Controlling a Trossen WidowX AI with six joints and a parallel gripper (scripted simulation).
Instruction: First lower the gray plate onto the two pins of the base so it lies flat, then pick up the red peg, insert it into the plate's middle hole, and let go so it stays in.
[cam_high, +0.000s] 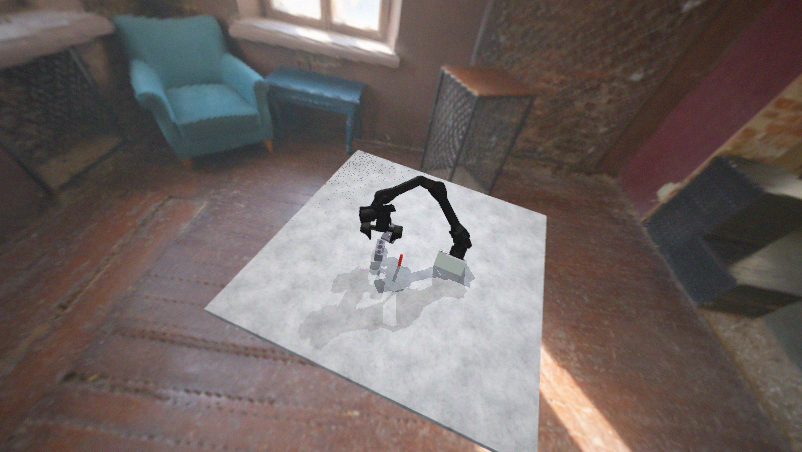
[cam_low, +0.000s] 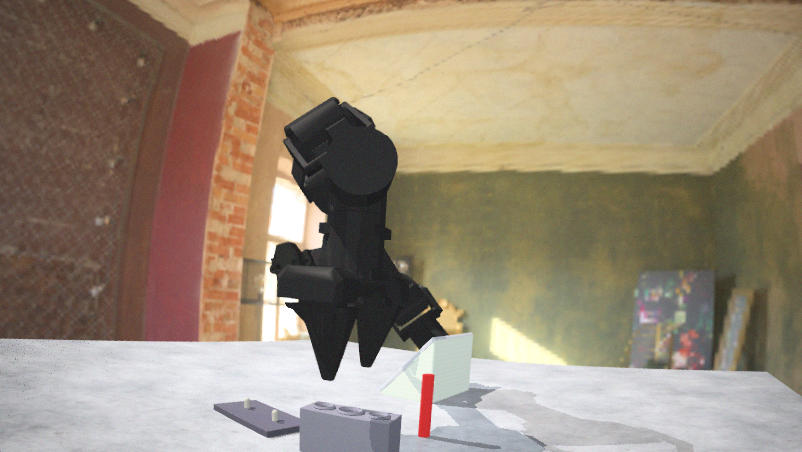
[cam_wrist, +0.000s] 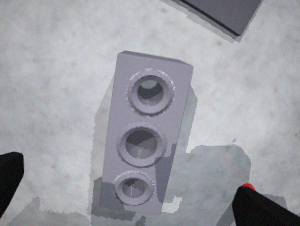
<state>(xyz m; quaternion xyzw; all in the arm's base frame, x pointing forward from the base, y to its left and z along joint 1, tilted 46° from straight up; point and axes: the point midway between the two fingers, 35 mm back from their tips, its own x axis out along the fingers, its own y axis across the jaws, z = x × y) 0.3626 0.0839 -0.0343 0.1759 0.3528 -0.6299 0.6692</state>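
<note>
Now: the gray plate 5 cm below my gripper tip. The rest, counted from my gripper tip: dark base 1 cm behind, 15 cm to the right, 8 cm below; red peg 12 cm behind, 3 cm to the left, 5 cm below.
</note>
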